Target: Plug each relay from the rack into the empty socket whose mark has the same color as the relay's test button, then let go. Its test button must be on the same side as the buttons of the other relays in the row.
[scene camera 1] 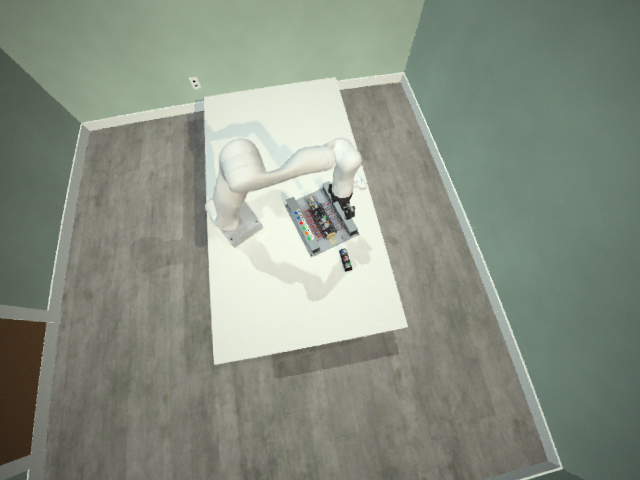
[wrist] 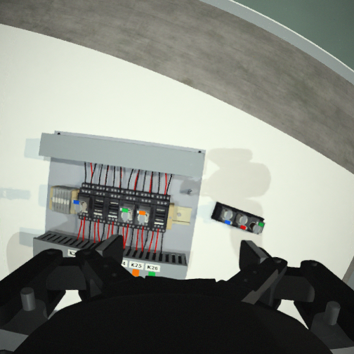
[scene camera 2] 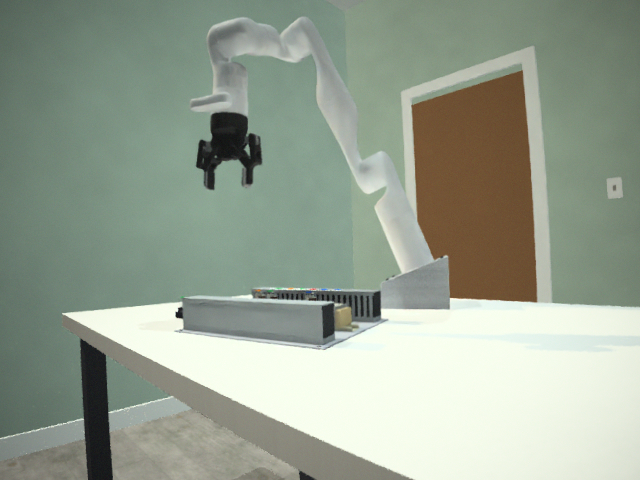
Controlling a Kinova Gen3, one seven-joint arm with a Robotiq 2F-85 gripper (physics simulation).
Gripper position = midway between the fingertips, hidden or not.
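Scene camera 1 gives me a socket panel (scene camera 1: 324, 244). In scene camera 2 I find that panel again (scene camera 2: 340, 336), and with it my own gripper (scene camera 2: 227, 188). The wrist view has them as well: my gripper (wrist: 180, 251) and the socket panel (wrist: 179, 239).
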